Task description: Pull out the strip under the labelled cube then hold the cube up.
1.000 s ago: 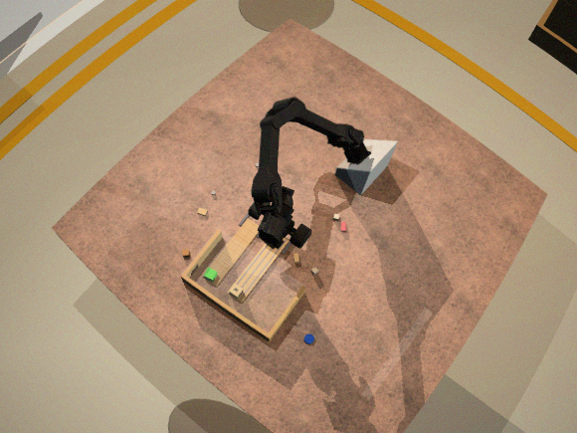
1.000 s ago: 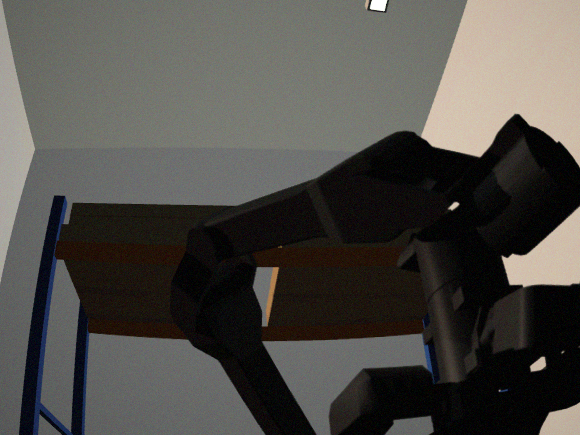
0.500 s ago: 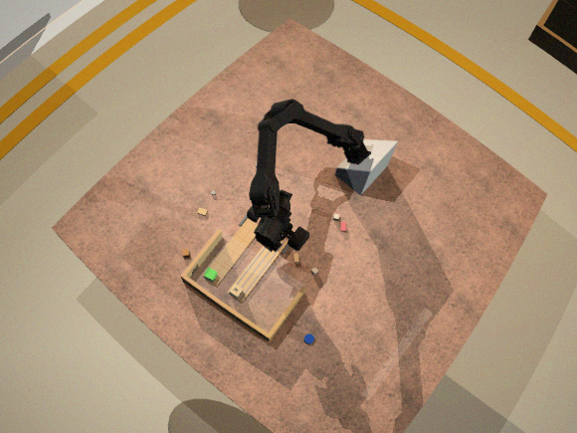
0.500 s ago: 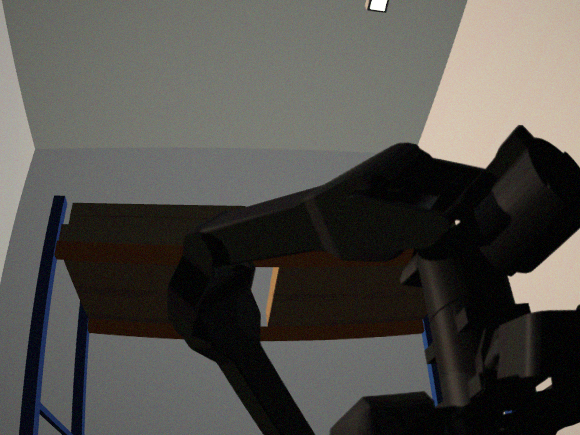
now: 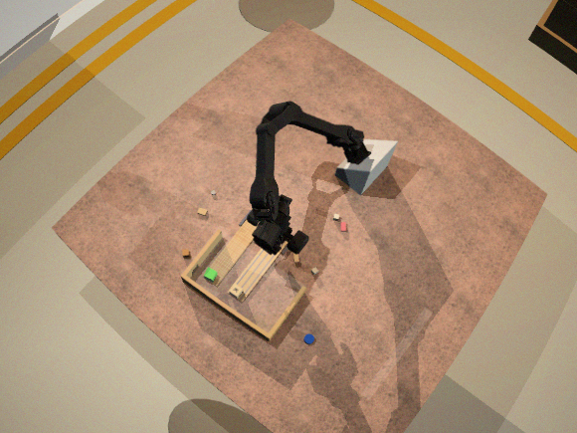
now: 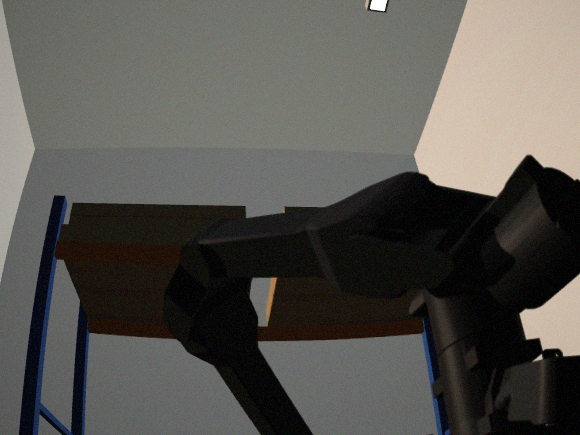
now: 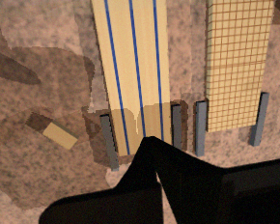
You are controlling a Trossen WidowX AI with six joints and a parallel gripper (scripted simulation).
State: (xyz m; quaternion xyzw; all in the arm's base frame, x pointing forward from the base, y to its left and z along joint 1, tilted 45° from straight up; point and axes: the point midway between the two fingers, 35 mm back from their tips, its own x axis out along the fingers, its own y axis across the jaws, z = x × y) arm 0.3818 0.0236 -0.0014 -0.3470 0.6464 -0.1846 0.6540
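Now: the lined strip 9 cm ahead of my gripper tip, 2 cm to the left of it and 3 cm below it. Also, from my gripper tip: tan cube marked k: 20 cm ahead, 4 cm to the left, 1 cm below; red block: 20 cm behind, 10 cm to the left, 3 cm below; blue disc: 14 cm ahead, 29 cm to the left, 3 cm below.
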